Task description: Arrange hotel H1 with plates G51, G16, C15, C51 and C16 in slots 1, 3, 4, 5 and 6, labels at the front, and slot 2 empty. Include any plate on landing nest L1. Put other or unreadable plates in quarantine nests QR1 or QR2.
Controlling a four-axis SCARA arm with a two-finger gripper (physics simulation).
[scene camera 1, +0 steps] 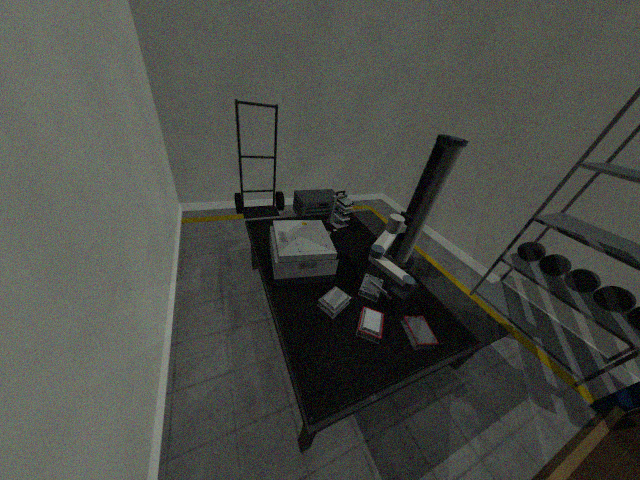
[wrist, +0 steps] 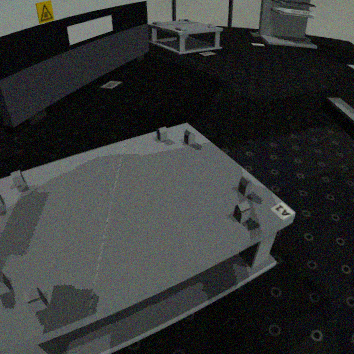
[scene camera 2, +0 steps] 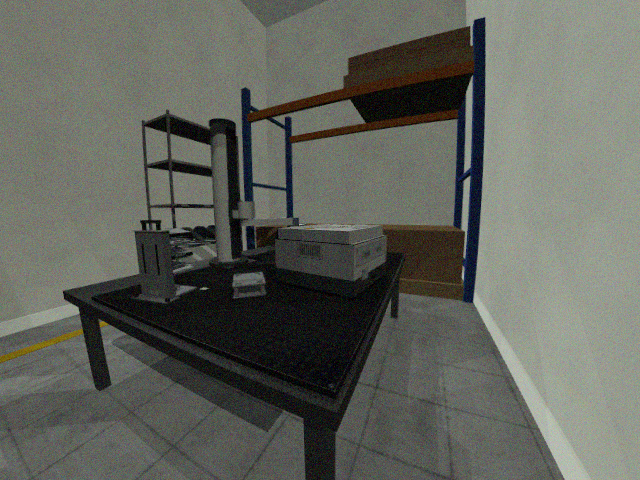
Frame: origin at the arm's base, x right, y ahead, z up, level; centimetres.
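Seen in the pictures: gripper, between the fingertips: [scene camera 1: 379, 275] [wrist: 161, 84]; arm's base, origin of its link: [scene camera 1: 397, 258] [scene camera 2: 229, 262].
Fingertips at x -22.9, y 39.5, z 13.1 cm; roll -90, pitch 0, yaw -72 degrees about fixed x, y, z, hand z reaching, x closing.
Observation:
Offsets run from my fingertips to a thing's top centre. "spot": to the spot under its first point.
Hotel H1 [scene camera 1: 341, 211] [scene camera 2: 154, 263] [wrist: 284, 22] stands at the table's far end; its slot contents and labels are unreadable. My gripper [scene camera 1: 386, 293] is open and empty at nest A1 @[dx +0.0, dy +3.1, dz -5.9 cm] [scene camera 1: 371, 285] [wrist: 150, 200]; its fingers do not show in the wrist view. A1's top bears no plate. The red-rimmed nest @[spot: dx -24.7, dy +27.4, dz -10.3 cm] [scene camera 1: 358, 333] in scene camera 1 carries a pale plate @[dx -22.6, dy +18.7, dz -5.4 cm] [scene camera 1: 371, 320]. The other red-rimmed nest @[dx -34.9, dy -4.7, dz -6.3 cm] [scene camera 1: 420, 330] shows no plate. A grey nest @[spot: dx -8.6, dy +35.6, dz -6.2 cm] [scene camera 1: 330, 308] at the left carries a pale plate @[dx -3.3, dy +31.1, dz -5.4 cm] [scene camera 1: 334, 298]. Which nest is L1 cannot be read.
A large boxy instrument @[dx +33.4, dy +39.4, dz +12.8 cm] [scene camera 1: 303, 250] [scene camera 2: 330, 253] [wrist: 75, 65] stands beside the nests. Another low nest @[dx +60.8, dy +13.2, dz -6.3 cm] [scene camera 2: 248, 285] [wrist: 185, 29] stands between it and the hotel, with no plate visible in the wrist view. The arm's column [scene camera 1: 430, 191] [scene camera 2: 221, 191] rises at the table's side.

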